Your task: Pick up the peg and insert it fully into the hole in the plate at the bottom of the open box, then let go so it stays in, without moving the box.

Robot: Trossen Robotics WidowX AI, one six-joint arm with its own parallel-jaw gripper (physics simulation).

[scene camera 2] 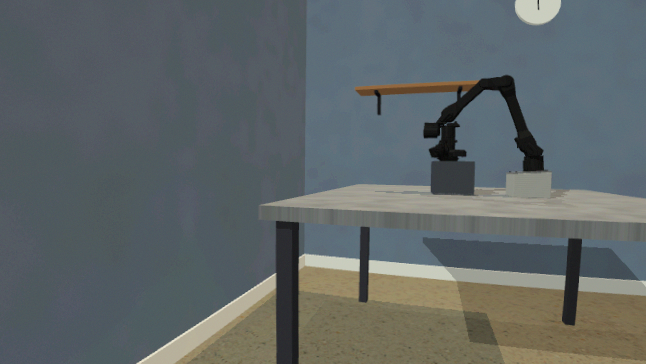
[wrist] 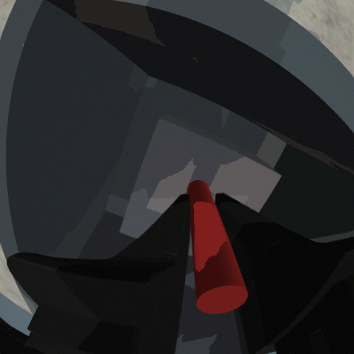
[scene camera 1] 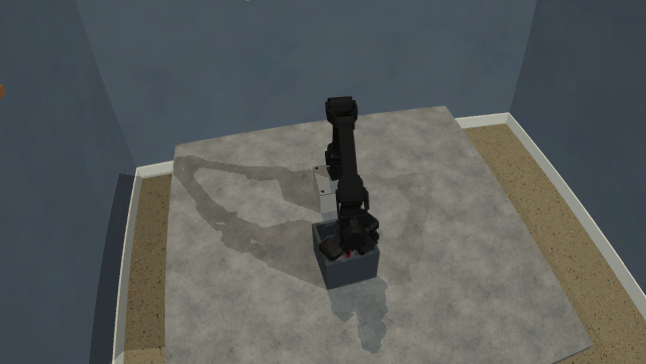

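Pixels of known places: gripper, fingertip midpoint: [wrist: 201,201] [scene camera 1: 349,252]; arm's base at its link origin: [scene camera 2: 534,171] [scene camera 1: 337,172].
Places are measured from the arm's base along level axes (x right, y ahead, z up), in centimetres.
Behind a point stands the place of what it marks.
Note:
The red peg [scene camera 1: 348,254] [wrist: 216,252] {x 7.4, y 33.1, z 2.6 cm} is held between the two dark fingers of my gripper [wrist: 201,201] {x 7.7, y 32.3, z -1.9 cm}, which is shut on it. In the wrist view the peg's far end lies over the middle of the light grey plate [wrist: 175,145] {x 5.6, y 34.0, z -4.4 cm} on the bottom of the box. The hole does not show; whether the peg's tip touches the plate or is in the hole, I cannot tell. The dark grey open box [scene camera 1: 352,270] {x 8.9, y 38.5, z -2.4 cm} [scene camera 2: 452,178] {x 0.5, y 31.5, z -3.4 cm} [wrist: 55,135] {x 1.6, y 34.5, z 1.5 cm} stands upright on the table. The gripper is over and partly inside the box opening; its fingertips are hidden in both scene views.
The arm's white base block [scene camera 1: 328,202] {x 6.2, y 8.0, z -5.1 cm} [scene camera 2: 528,184] {x -4.9, y 3.9, z -5.0 cm} stands on the grey table [scene camera 1: 240,315] {x 44.7, y 39.2, z -10.1 cm} [scene camera 2: 350,202] {x -40.2, y 68.2, z -10.1 cm}, close behind the box. The box walls rise around the plate and close to the gripper. An orange shelf [scene camera 2: 415,88] is on the wall behind.

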